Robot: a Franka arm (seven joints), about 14 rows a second.
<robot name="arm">
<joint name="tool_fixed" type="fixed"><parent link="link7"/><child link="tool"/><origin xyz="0 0 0.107" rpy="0 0 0"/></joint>
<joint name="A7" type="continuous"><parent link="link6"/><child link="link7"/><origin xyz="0.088 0 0" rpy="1.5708 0 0"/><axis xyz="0 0 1"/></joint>
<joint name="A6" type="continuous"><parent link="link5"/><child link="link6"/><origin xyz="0 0 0" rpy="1.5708 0 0"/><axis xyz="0 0 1"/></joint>
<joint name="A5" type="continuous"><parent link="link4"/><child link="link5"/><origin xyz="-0.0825 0.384 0" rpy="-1.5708 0 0"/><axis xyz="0 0 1"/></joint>
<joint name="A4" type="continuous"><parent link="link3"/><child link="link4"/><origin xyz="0.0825 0 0" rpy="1.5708 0 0"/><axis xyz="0 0 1"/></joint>
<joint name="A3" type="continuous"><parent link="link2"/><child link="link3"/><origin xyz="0 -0.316 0" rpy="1.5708 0 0"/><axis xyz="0 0 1"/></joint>
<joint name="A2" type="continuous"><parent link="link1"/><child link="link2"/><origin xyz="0 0 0" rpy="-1.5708 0 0"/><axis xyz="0 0 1"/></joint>
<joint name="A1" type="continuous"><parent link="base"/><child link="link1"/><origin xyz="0 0 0.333" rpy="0 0 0"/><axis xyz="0 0 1"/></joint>
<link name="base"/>
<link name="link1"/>
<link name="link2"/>
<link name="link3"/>
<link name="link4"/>
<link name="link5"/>
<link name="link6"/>
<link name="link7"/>
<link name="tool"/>
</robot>
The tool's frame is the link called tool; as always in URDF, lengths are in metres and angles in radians. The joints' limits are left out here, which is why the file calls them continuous.
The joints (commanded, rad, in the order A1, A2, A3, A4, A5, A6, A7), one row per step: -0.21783 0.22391 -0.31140 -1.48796 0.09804 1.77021 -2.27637; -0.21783 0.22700 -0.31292 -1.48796 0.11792 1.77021 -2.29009; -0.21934 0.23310 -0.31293 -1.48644 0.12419 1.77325 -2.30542; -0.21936 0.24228 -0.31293 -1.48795 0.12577 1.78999 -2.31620; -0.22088 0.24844 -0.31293 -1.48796 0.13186 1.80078 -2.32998; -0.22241 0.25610 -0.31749 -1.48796 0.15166 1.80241 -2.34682; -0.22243 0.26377 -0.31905 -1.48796 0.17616 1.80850 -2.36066; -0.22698 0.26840 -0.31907 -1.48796 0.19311 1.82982 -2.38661; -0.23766 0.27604 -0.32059 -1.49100 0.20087 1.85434 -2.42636; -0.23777 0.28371 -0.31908 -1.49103 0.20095 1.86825 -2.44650; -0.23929 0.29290 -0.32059 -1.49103 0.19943 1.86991 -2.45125; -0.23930 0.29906 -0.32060 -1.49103 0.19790 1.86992 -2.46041; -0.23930 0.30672 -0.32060 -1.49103 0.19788 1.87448 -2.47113; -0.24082 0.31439 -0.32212 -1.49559 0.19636 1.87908 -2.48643; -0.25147 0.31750 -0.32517 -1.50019 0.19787 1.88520 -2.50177; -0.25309 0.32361 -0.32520 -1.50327 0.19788 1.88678 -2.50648; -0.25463 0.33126 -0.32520 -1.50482 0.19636 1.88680 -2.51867
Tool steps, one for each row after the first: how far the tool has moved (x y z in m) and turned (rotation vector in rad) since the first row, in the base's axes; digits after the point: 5 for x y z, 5 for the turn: 0.00113 0.00059 -0.00177 0.01626 -0.00688 0.00959; 0.00264 -0.00027 -0.00446 0.01940 -0.00805 0.02245; 0.00591 -0.00152 -0.00926 0.01394 -0.01284 0.03205; 0.00789 -0.00284 -0.01203 0.01362 -0.01913 0.04282; 0.00872 -0.00502 -0.01634 0.02851 -0.02336 0.05033; 0.01137 -0.00479 -0.02032 0.04568 -0.03421 0.05801; 0.01333 -0.00776 -0.02104 0.04616 -0.05706 0.07472; 0.01302 -0.01601 -0.02483 0.03691 -0.07213 0.09825; 0.01592 -0.01653 -0.02841 0.02912 -0.07626 0.11832; 0.01678 -0.01878 -0.03403 0.02858 -0.06788 0.12008; 0.01782 -0.01916 -0.03796 0.02822 -0.06120 0.12937; 0.01952 -0.01978 -0.04241 0.02663 -0.05759 0.13955; 0.01970 -0.02208 -0.04903 0.02553 -0.04935 0.15115; 0.01590 -0.03013 -0.05250 0.02379 -0.04835 0.15149; 0.01611 -0.03139 -0.05776 0.02609 -0.04139 0.15393; 0.01655 -0.03265 -0.06343 0.02719 -0.03215 0.16457
